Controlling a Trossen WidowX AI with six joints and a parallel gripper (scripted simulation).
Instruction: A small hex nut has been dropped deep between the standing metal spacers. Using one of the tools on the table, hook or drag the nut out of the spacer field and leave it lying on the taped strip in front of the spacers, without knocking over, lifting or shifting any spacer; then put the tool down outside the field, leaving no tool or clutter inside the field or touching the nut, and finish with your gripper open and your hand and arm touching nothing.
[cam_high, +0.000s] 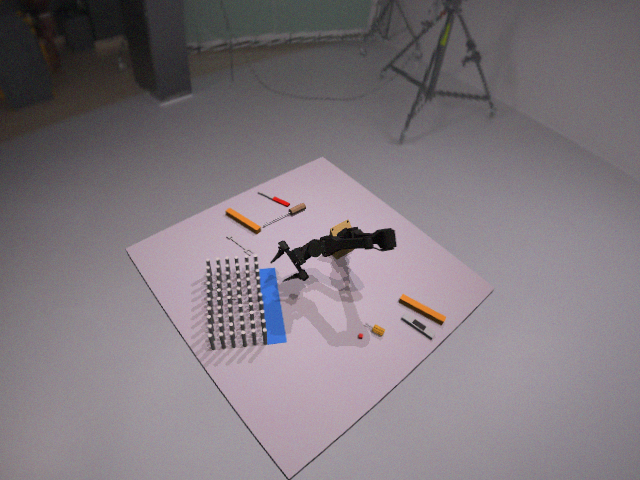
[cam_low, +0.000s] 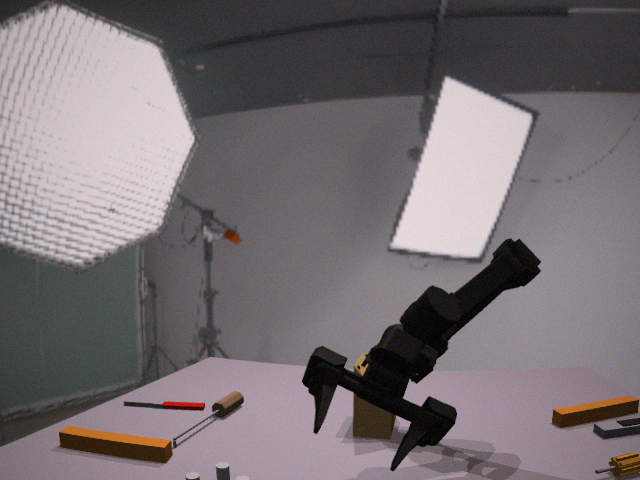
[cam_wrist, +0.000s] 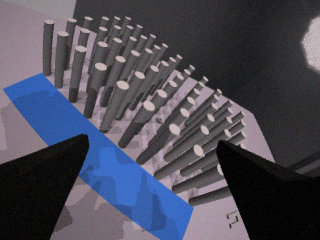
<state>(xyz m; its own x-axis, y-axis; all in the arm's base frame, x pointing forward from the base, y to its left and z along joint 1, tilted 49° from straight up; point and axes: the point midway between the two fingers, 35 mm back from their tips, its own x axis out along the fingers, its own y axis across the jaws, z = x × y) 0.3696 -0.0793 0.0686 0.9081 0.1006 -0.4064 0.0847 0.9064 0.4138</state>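
Right now my gripper tip is 32 cm past the hook tool, 35 cm to the left of it and 14 cm above it. From my gripper tip the other things lie so: red cube 12 cm behind, 40 cm to the left, 15 cm below; blue taped strip 5 cm ahead, 3 cm to the left, 16 cm below; small yellow tool 19 cm behind, 42 cm to the left, 14 cm below.
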